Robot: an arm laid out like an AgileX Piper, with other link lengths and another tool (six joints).
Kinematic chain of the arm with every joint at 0, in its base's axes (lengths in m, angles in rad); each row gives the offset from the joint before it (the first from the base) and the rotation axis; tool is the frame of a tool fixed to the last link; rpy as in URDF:
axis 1: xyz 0 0 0.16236 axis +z
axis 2: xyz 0 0 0 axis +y
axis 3: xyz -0.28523 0 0.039 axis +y
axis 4: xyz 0.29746 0 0.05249 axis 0.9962 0 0.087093
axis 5: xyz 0 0 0 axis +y
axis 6: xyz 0.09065 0 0.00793 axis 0.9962 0 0.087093
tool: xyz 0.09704 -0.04 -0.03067 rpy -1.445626 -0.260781 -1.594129
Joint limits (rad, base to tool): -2.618..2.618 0..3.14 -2.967..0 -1.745..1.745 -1.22..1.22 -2.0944..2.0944
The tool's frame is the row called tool.
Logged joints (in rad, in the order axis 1, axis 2, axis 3, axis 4, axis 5, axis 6), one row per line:
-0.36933 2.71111 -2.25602 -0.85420 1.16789 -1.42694
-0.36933 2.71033 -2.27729 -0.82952 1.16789 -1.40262
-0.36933 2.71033 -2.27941 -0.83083 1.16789 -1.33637
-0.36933 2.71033 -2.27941 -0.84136 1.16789 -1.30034
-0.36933 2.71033 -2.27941 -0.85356 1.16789 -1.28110
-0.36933 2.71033 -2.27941 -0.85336 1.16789 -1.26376
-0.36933 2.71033 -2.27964 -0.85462 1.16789 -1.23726
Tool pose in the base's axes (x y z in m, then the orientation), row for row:
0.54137 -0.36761 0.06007 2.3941 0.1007 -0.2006
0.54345 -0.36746 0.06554 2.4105 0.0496 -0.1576
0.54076 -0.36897 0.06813 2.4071 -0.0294 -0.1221
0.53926 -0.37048 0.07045 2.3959 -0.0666 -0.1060
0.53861 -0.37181 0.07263 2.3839 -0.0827 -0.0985
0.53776 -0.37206 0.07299 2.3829 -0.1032 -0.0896
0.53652 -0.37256 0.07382 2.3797 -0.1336 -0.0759
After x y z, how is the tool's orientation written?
As a rotation vector, in radians.
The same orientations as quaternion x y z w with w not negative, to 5 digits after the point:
0.92880 0.03907 -0.07782 0.36021
0.93275 0.01919 -0.06098 0.35482
0.93264 -0.01139 -0.04731 0.35752
0.93062 -0.02587 -0.04117 0.36275
0.92838 -0.03221 -0.03836 0.36824
0.92810 -0.04019 -0.03490 0.36849
0.92730 -0.05206 -0.02958 0.36950

